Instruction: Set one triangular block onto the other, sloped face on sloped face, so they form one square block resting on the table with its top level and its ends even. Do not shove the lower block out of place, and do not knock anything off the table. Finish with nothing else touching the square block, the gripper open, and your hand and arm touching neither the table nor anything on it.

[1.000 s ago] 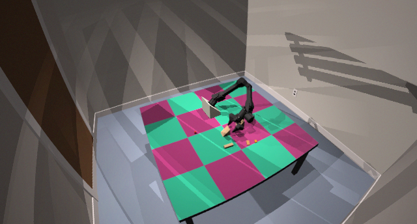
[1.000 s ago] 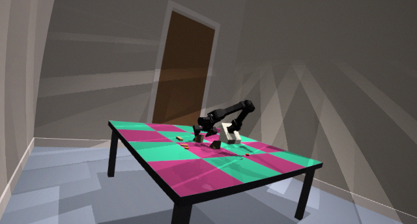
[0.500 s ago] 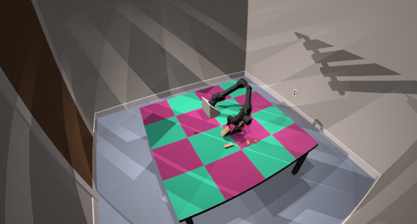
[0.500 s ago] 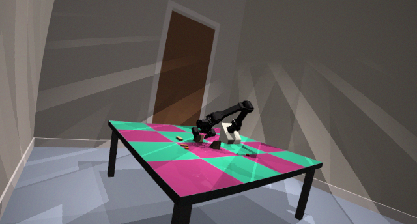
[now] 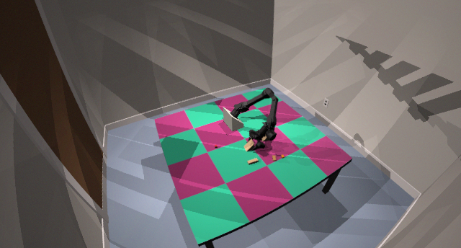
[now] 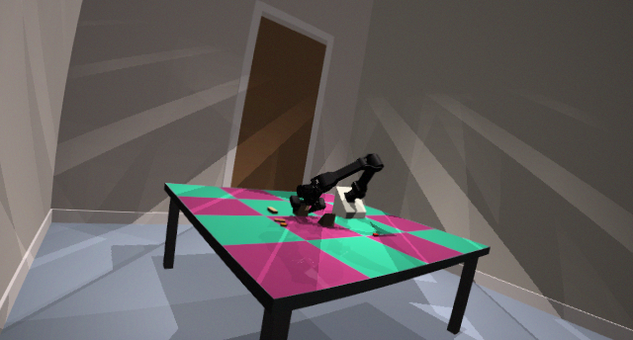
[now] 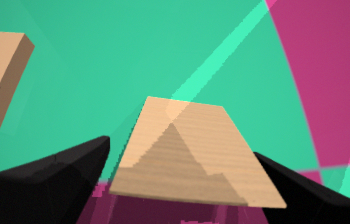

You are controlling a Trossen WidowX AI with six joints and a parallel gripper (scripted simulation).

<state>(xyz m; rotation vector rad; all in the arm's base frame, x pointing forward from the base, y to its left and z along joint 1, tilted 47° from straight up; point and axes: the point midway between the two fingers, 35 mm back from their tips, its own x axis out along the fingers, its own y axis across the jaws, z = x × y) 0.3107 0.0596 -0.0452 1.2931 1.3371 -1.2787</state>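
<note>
Now: the triangular block 1 cm to the left of my gripper tip. Also, from my gripper tip: flat wooden bar (13 cm ahead, 5 cm to the right, 1 cm below); tiny red piece (23 cm to the right, 13 cm behind, 1 cm below).
</note>
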